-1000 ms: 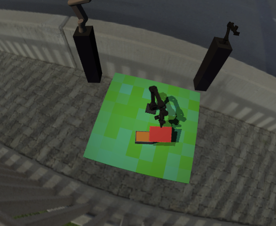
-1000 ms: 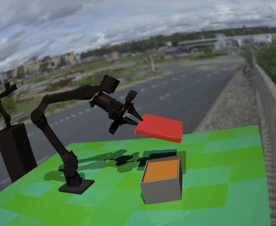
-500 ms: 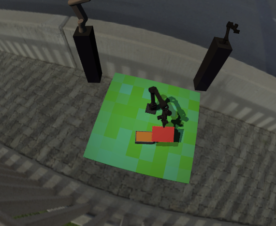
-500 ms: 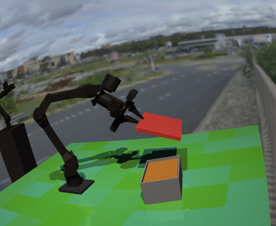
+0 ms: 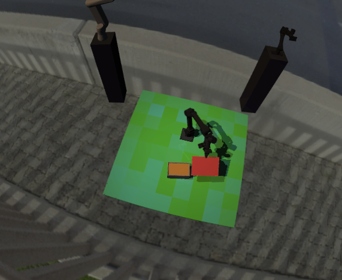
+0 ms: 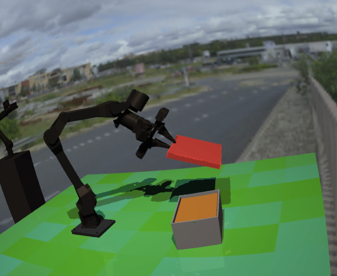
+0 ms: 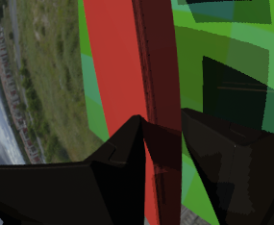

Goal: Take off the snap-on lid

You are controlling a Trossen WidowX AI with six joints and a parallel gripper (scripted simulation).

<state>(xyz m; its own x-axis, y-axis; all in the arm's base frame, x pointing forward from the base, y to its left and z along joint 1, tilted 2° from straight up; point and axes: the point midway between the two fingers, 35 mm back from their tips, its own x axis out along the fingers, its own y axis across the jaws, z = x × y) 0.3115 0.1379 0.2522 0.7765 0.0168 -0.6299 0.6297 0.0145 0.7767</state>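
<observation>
Right now my gripper tip is 7 cm short of the red lid and 3 cm above it. From my gripper tip the other things lie so: grey storage box 23 cm to the right, 18 cm below, 8 cm ahead.
</observation>
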